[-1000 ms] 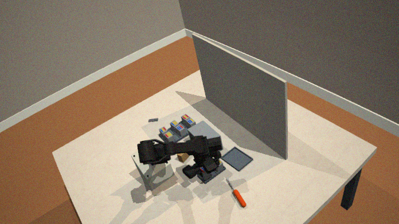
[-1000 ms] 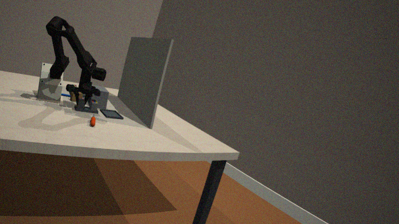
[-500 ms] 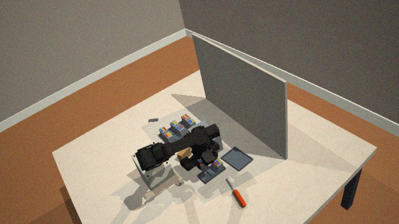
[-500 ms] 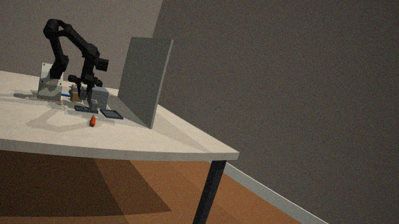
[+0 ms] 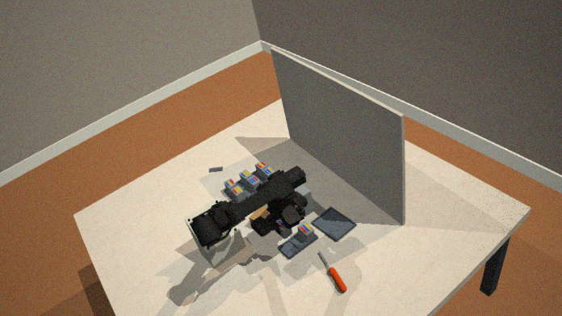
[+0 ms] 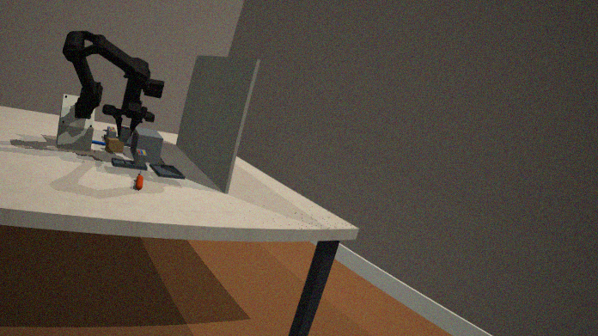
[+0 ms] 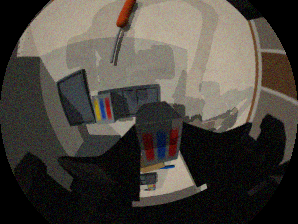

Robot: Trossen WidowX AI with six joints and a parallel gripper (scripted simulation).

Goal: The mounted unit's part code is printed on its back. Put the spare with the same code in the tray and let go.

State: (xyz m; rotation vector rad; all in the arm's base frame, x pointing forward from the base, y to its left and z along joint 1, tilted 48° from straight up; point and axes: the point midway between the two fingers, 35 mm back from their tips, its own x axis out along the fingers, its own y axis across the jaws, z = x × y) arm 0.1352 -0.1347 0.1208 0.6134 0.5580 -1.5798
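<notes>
Now: gripper tip 17 cm short of the dark tray, 9 cm above it and 4 cm to the left of it. From my gripper tip the other things lie so: tan block: 18 cm to the left, 7 cm below, 2 cm ahead; then rack: 9 cm below, 4 cm ahead, 1 cm to the right; then spare: 2 cm above.
</notes>
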